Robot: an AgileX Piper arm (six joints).
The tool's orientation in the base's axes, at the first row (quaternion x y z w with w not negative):
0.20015 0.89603 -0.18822 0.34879
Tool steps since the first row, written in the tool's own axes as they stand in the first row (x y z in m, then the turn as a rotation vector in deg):
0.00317 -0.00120 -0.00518 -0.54 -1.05 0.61
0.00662 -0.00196 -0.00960 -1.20 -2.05 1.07
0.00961 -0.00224 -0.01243 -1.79 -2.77 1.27
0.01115 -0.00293 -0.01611 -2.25 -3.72 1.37
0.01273 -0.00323 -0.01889 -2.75 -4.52 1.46
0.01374 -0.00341 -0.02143 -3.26 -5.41 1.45
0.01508 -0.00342 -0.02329 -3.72 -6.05 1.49
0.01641 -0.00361 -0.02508 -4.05 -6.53 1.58
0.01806 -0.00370 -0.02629 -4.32 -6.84 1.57
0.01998 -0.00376 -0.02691 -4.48 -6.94 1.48
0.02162 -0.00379 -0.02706 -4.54 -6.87 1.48
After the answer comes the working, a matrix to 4 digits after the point.
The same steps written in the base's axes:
-0.00558 0.00217 0.00157 0.19 -1.31 0.17
-0.01072 0.00442 0.00233 0.40 -2.52 0.51
-0.01443 0.00621 0.00224 0.55 -3.36 0.93
-0.01784 0.00773 0.00382 0.45 -4.32 1.37
-0.02058 0.00916 0.00468 0.45 -5.16 1.82
-0.02275 0.01045 0.00575 0.35 -6.03 2.36
-0.02468 0.01163 0.00609 0.37 -6.69 2.78
-0.02666 0.01263 0.00642 0.41 -7.22 3.04
-0.02848 0.01350 0.00611 0.43 -7.54 3.30
-0.03015 0.01418 0.00521 0.44 -7.62 3.49
-0.03136 0.01460 0.00417 0.52 -7.57 3.52

The tool's axes in the first row as the columns of a matrix, in the base's axes (rounded; the answer above uses it unrounded):
-0.6766 0.4900 0.5497
0.2274 0.8490 -0.4769
-0.7004 -0.1977 -0.6858

